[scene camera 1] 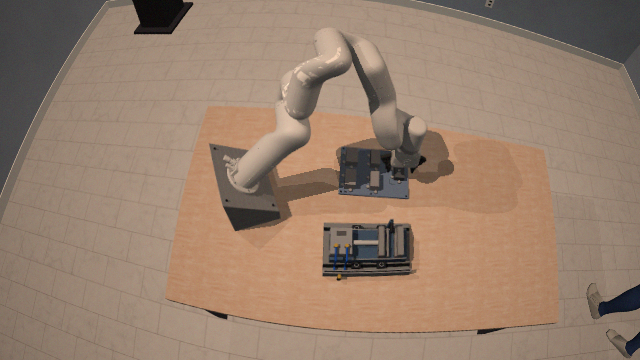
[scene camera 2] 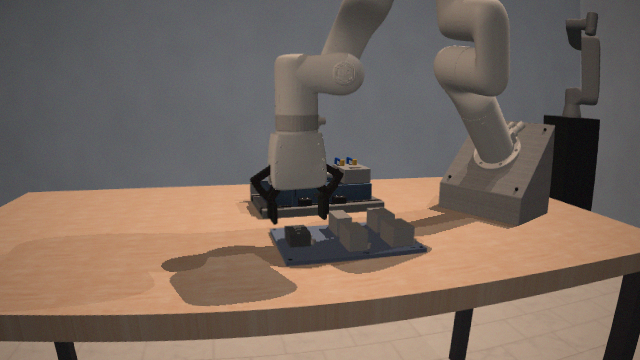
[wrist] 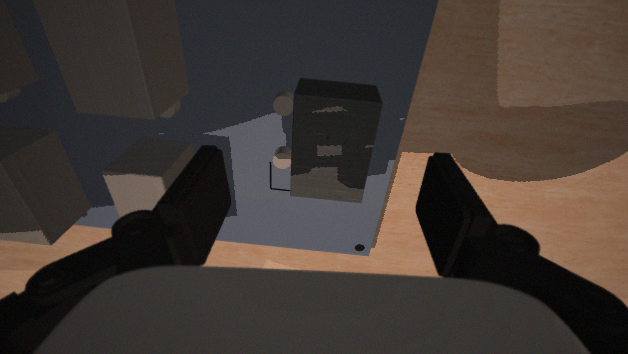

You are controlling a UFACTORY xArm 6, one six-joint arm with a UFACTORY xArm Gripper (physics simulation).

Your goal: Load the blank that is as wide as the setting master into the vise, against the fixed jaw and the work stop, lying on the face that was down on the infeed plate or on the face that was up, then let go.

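Places are measured from the arm's base along level axes (x ahead, y left, z up), in metres.
Pixels of known places: gripper, between the fingertips: [scene camera 1: 399, 169] [scene camera 2: 298, 220] [wrist: 323, 178]; arm's base, origin of its link: [scene camera 1: 242, 177] [scene camera 2: 497, 152].
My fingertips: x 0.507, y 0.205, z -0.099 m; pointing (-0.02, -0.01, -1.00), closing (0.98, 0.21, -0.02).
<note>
For each thing: its top centre in the pictures, then the offset to it from my fingertips. Level surfaces: height alone.
- infeed plate, centre of its top: [wrist: 169, 117] [scene camera 2: 344, 238] [scene camera 1: 375, 172] 0.086 m back, 0.011 m right, 0.041 m down
- dark block, centre of its top: [wrist: 331, 154] [scene camera 2: 297, 229] [scene camera 1: 399, 170] 0.002 m ahead, 0.003 m left, 0.016 m down
- vise, centre of its top: [scene camera 2: 314, 166] [scene camera 1: 371, 242] 0.059 m back, 0.308 m right, 0.050 m up
- dark upright stop, centre of its top: [scene camera 1: 391, 227] 0.000 m ahead, 0.244 m right, 0.047 m up
- table's, height of its surface: 0.049 m down
My gripper [scene camera 1: 404, 167] [scene camera 2: 298, 219] [wrist: 323, 178] is open and empty, pointing down above the right end of the infeed plate [scene camera 1: 390, 194] [scene camera 2: 320, 258] [wrist: 300, 227]. A dark block [scene camera 1: 399, 175] [scene camera 2: 298, 236] [wrist: 327, 135], darker than the others and likely the setting master, lies on the plate below and between the finger lines. Several grey blanks stand to its left, among them a small pale one [scene camera 1: 374, 179] [wrist: 137, 187] and a tall one [scene camera 1: 375, 158] [scene camera 2: 354, 236] [wrist: 95, 60]. The vise [scene camera 1: 367, 272] [scene camera 2: 360, 192] has two upright jaws and a dark upright stop [scene camera 1: 391, 226].
The vise stands apart from the plate, with two blue, yellow-tipped handles on its left part. Small round pins [wrist: 283, 103] stand beside the dark block. The arm's slanted base [scene camera 1: 252, 200] [scene camera 2: 480, 200] is at the table's [scene camera 1: 480, 280] [scene camera 2: 125, 215] other end. A person's legs [scene camera 1: 620, 302] show beyond the table.
</note>
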